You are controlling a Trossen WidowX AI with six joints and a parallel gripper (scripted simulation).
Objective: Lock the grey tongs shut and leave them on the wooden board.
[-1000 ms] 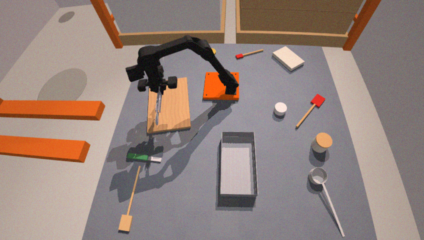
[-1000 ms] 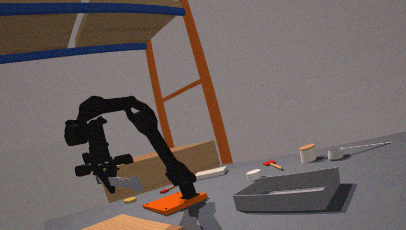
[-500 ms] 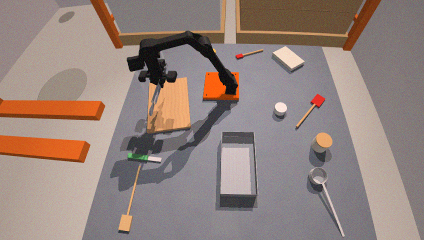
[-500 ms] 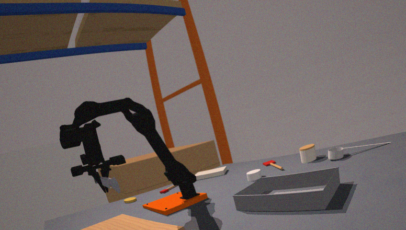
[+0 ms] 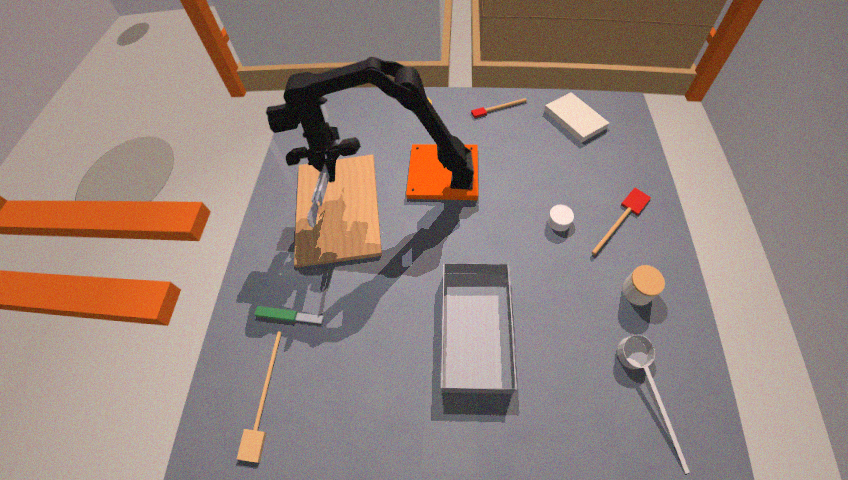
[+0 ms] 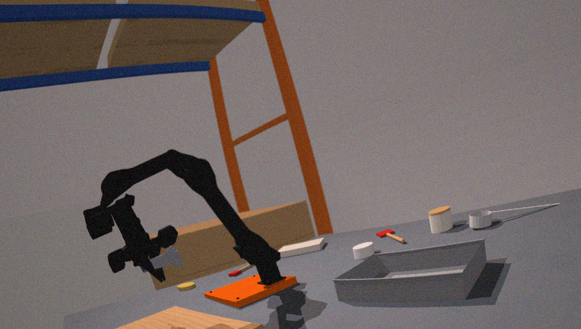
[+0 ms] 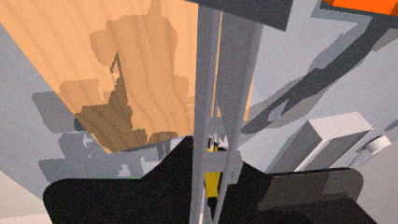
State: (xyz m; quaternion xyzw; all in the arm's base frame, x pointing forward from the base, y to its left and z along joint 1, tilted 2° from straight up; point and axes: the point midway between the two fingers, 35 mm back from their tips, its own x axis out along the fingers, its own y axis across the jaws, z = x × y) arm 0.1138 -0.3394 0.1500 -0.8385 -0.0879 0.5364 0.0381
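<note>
Now: the yellow part 40 mm behind my gripper tip, 10 mm to the right of it and 40 mm above it. From my gripper tip the other things lie so: roasting tin (310 mm ahead, 400 mm to the left, 110 mm below); then wooden board (10 mm behind, 20 mm to the right, 130 mm below); then green-handled tool (330 mm ahead, 60 mm to the right, 130 mm below).
</note>
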